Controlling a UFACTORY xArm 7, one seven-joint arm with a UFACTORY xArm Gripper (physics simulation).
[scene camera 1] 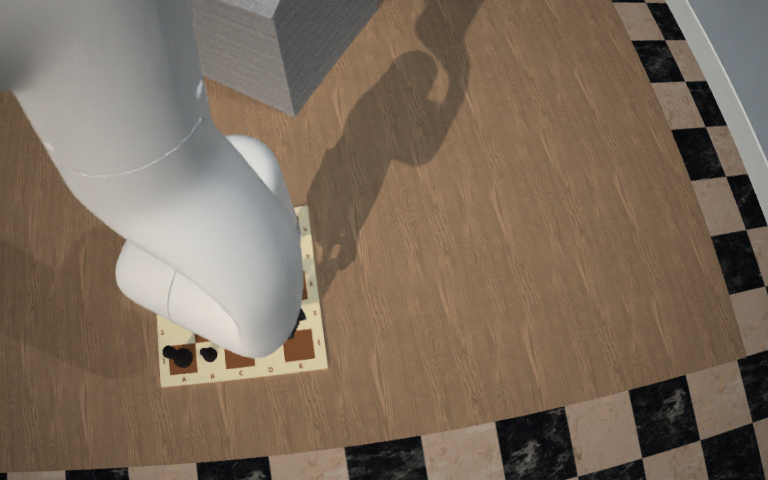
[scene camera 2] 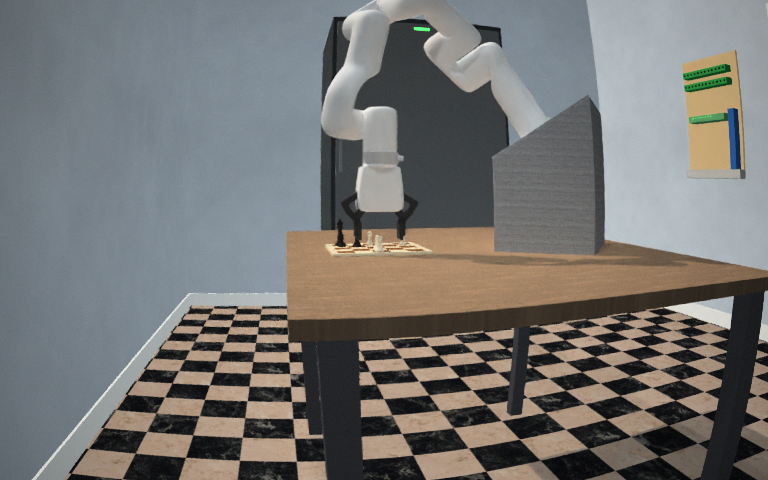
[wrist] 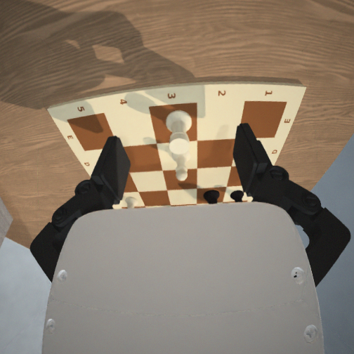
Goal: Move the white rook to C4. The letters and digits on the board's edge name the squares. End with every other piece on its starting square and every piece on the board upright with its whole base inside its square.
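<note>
The white rook stands upright on E3 of the board. My gripper is open, pointing down, with its fingers wide apart. In the wrist view the rook shows between the two fingers, towards the board's E edge, touching neither. C4 is a bare cream square in the wrist view. The arm hides the rook and most of the board in scene camera 1.
A smaller white piece stands on D3 beside the rook. Black pieces stand near the A1 corner. Another white piece is towards row 5. A grey block stands on the table.
</note>
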